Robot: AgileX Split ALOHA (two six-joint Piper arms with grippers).
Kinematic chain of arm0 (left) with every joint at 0, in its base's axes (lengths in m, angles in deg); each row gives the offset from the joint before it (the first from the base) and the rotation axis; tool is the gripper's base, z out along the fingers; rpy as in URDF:
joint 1: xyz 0 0 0.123 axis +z
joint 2: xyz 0 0 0 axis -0.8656 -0.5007 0
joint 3: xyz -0.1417 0.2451 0.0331 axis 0.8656 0.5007 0
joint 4: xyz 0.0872 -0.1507 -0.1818 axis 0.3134 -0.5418 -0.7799
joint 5: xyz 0 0 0 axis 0.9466 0.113 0.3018
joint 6: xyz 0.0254 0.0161 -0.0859 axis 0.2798 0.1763 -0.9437
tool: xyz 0 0 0 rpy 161.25 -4.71 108.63
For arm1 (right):
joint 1: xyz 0 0 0.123 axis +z
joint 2: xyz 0 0 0 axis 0.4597 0.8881 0
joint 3: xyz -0.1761 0.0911 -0.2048 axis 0.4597 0.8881 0
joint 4: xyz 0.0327 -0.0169 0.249 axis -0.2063 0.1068 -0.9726
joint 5: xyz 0 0 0 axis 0.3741 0.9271 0.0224
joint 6: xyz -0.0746 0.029 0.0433 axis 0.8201 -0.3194 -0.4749
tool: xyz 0 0 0 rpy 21.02 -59.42 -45.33
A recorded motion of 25 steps. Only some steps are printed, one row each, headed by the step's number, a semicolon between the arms.
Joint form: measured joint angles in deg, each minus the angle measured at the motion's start. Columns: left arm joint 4, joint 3, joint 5, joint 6, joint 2, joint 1; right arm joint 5, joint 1, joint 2, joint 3, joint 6, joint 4.
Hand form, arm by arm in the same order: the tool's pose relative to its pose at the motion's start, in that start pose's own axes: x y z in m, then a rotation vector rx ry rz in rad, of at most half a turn. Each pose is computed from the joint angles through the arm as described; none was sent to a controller.
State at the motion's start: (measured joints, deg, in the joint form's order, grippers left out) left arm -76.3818 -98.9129 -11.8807 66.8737 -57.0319 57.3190; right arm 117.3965 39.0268 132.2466 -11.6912 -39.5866 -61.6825
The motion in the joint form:
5: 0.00 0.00 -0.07 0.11 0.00 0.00; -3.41 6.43 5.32 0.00 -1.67 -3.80
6: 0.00 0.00 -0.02 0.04 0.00 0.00; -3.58 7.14 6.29 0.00 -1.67 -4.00
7: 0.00 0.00 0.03 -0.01 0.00 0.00; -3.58 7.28 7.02 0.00 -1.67 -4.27
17: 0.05 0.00 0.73 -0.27 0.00 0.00; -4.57 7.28 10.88 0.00 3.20 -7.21
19: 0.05 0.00 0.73 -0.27 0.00 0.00; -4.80 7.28 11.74 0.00 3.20 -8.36
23: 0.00 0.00 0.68 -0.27 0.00 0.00; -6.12 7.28 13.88 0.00 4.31 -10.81
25: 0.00 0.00 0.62 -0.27 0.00 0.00; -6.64 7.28 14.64 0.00 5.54 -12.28
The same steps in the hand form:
5: -0.0001 0.0001 0.0000 -0.0010 -0.0007 0.0019; 0.0056 -0.0052 0.0282 0.0703 0.0121 0.0560
6: 0.0000 0.0000 0.0000 -0.0003 -0.0002 0.0007; 0.0056 -0.0068 0.0324 0.0876 0.0138 0.0598
7: 0.0000 0.0000 0.0000 0.0004 0.0003 -0.0002; 0.0046 -0.0076 0.0349 0.0967 0.0148 0.0692
17: 0.0007 -0.0010 0.0000 0.0104 0.0073 -0.0040; -0.0044 -0.0094 0.0467 0.1146 0.0089 0.0639
19: 0.0007 -0.0010 0.0000 0.0104 0.0073 -0.0040; -0.0062 -0.0095 0.0494 0.1139 0.0077 0.0887
23: 0.0006 -0.0009 0.0000 0.0099 0.0065 -0.0047; -0.0123 -0.0099 0.0560 0.1116 -0.0091 0.1245
25: 0.0005 -0.0008 0.0000 0.0091 0.0059 -0.0047; -0.0144 -0.0097 0.0584 0.1050 -0.0139 0.1311

